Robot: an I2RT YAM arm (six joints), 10 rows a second.
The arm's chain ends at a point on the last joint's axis. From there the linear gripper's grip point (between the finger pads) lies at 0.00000 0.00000 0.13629 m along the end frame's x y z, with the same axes.
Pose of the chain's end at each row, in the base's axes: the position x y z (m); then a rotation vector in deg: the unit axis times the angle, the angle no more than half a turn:
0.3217 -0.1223 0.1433 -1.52 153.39 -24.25
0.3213 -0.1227 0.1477 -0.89 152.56 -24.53
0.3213 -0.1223 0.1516 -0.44 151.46 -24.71
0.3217 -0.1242 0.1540 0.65 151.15 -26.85
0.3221 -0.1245 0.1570 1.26 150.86 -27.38
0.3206 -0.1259 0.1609 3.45 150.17 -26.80
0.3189 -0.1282 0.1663 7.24 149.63 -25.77
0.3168 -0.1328 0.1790 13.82 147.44 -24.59
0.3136 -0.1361 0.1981 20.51 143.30 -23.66
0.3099 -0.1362 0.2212 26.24 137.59 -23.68
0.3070 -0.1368 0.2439 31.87 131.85 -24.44
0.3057 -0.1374 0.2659 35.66 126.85 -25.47
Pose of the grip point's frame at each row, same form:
0.3783 -0.1619 0.0258 -1.52 153.39 -24.25
0.3794 -0.1630 0.0312 -0.89 152.56 -24.53
0.3815 -0.1632 0.0364 -0.44 151.46 -24.71
0.3813 -0.1689 0.0399 0.65 151.15 -26.85
0.3819 -0.1703 0.0434 1.26 150.86 -27.38
0.3813 -0.1718 0.0479 3.45 150.17 -26.80
0.3798 -0.1741 0.0533 7.24 149.63 -25.77
0.3797 -0.1800 0.0677 13.82 147.44 -24.59
0.3811 -0.1860 0.0907 20.51 143.30 -23.66
0.3836 -0.1910 0.1205 26.24 137.59 -23.68
0.3848 -0.1982 0.1503 31.87 131.85 -24.44
0.3864 -0.2049 0.1792 35.66 126.85 -25.47

